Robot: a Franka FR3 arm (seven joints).
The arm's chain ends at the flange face. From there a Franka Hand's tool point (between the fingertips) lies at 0.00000 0.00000 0.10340 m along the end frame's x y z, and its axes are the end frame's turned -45 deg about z.
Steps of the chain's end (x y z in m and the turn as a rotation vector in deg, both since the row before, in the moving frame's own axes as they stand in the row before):
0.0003, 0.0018, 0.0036, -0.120, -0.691, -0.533
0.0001, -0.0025, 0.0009, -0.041, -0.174, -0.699
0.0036, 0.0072, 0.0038, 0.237, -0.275, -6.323
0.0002, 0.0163, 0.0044, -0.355, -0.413, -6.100
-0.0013, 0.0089, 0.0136, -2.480, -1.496, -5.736
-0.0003, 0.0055, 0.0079, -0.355, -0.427, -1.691
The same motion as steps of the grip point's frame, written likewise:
-0.0021, 0.0008, 0.0036, 0.404, -0.573, -0.533
0.0016, -0.0019, 0.0009, 0.094, -0.152, -0.699
-0.0026, 0.0070, 0.0038, 0.362, -0.027, -6.323
-0.0124, 0.0116, 0.0044, 0.041, -0.543, -6.100
-0.0122, 0.0069, 0.0135, -0.696, -2.811, -5.736
-0.0051, 0.0036, 0.0079, 0.051, -0.553, -1.691

